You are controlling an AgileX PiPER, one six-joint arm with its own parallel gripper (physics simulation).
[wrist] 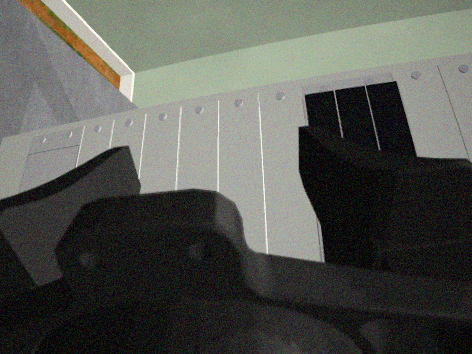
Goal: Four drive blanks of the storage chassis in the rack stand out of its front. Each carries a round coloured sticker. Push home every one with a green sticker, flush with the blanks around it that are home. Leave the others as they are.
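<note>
The storage chassis (350, 81) fills the middle of the wrist view as a pale grey front, slanting up to the right. It has a row of tall, narrow blanks (240, 150), each with a small round screw head near its top and thin bright gaps between them. No green or other coloured sticker shows, and I cannot tell which blanks stand out; their lower parts are hidden behind my gripper. My gripper (215, 157) is open, with its dark fingers wide apart in front of the chassis and nothing seen between them but the chassis front.
A black opening (357, 117) with thin light dividers is in the chassis front at the right, partly behind the right finger. A recessed grey panel (52, 162) is near its left end. Behind are a pale green wall (240, 62) and a white-edged frame (127, 85) at upper left.
</note>
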